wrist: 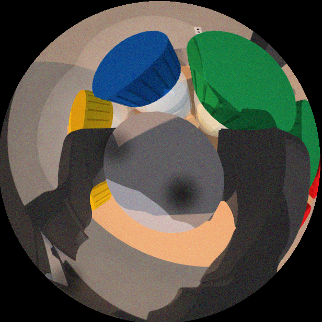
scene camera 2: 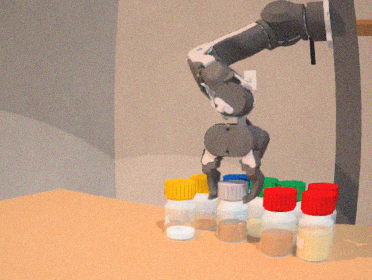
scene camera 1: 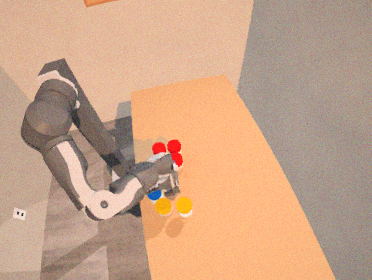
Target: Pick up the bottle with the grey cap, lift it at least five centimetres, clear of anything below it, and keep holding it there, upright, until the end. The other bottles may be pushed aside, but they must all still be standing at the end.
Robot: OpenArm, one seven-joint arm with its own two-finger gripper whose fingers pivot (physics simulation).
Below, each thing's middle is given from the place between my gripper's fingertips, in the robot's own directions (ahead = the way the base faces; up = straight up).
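Labels:
Positions relative to my hand: grey-capped bottle [scene camera 2: 232,215], 2 cm below; red-capped bottle [scene camera 2: 278,222], 9 cm to the left, 3 cm ahead, 2 cm below; yellow-capped bottle [scene camera 2: 180,210], 9 cm to the right, 3 cm ahead, 2 cm below; blue-capped bottle [wrist: 142,71], 7 cm behind, 2 cm to the right, 2 cm below.

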